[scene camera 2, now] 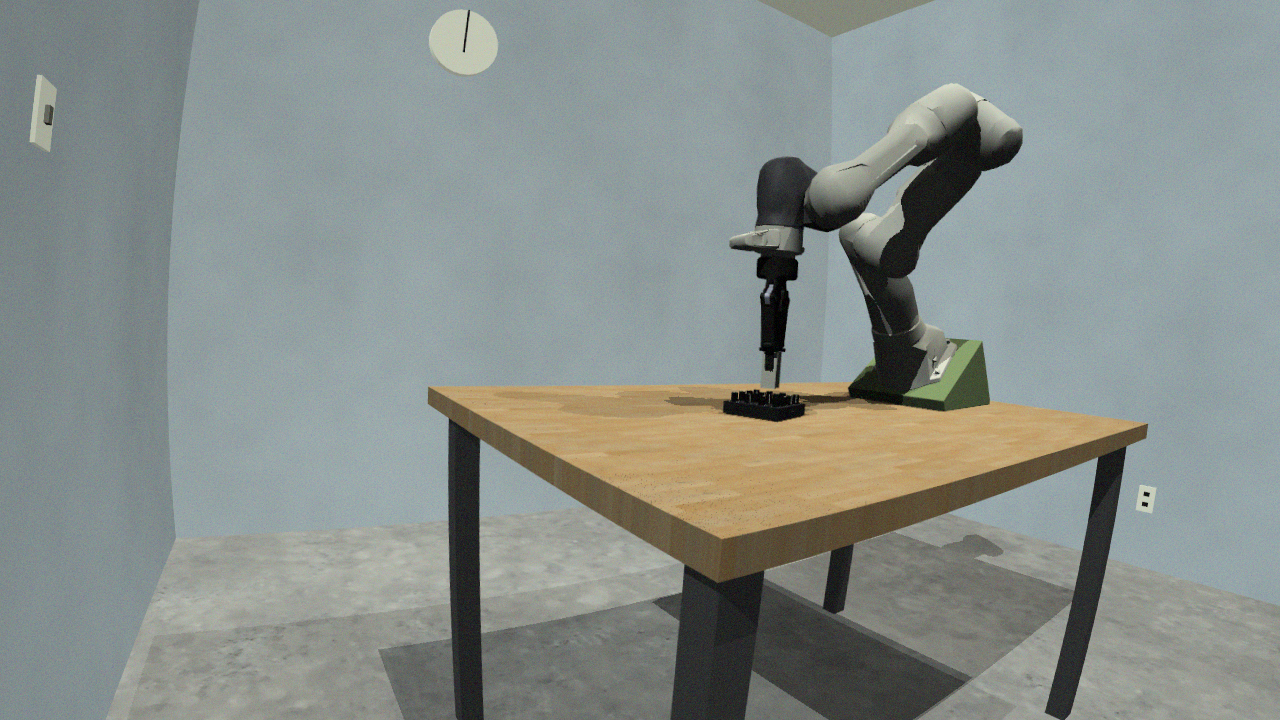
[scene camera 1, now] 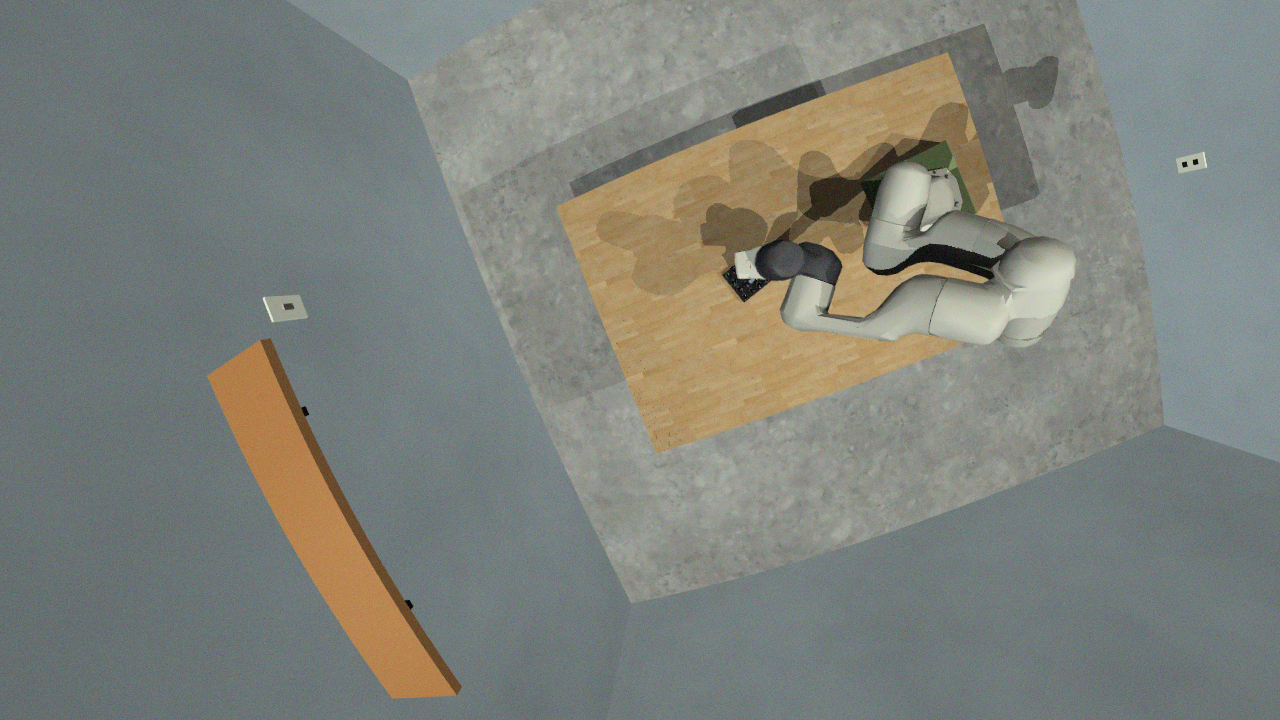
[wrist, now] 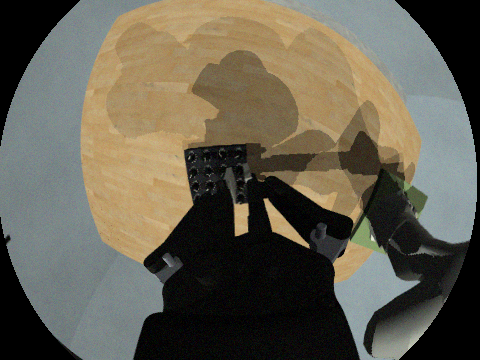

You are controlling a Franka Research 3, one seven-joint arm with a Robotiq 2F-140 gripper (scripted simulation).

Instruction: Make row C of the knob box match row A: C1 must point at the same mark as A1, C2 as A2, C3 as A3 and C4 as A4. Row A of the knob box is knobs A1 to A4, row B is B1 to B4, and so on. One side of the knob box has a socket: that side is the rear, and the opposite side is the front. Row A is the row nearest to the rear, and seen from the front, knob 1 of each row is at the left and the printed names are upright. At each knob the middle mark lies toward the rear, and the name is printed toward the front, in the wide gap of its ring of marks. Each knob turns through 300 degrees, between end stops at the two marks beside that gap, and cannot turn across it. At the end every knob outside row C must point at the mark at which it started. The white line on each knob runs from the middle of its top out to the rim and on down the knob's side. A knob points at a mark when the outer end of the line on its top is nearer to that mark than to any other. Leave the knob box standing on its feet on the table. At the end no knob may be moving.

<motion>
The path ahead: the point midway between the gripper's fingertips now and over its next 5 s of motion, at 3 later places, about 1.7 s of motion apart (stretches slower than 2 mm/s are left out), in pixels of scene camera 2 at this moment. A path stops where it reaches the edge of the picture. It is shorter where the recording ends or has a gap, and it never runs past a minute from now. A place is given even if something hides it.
My gripper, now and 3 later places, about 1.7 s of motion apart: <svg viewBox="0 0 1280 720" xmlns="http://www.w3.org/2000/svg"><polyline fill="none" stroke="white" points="769,387 769,395 766,372 754,366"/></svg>
</motion>
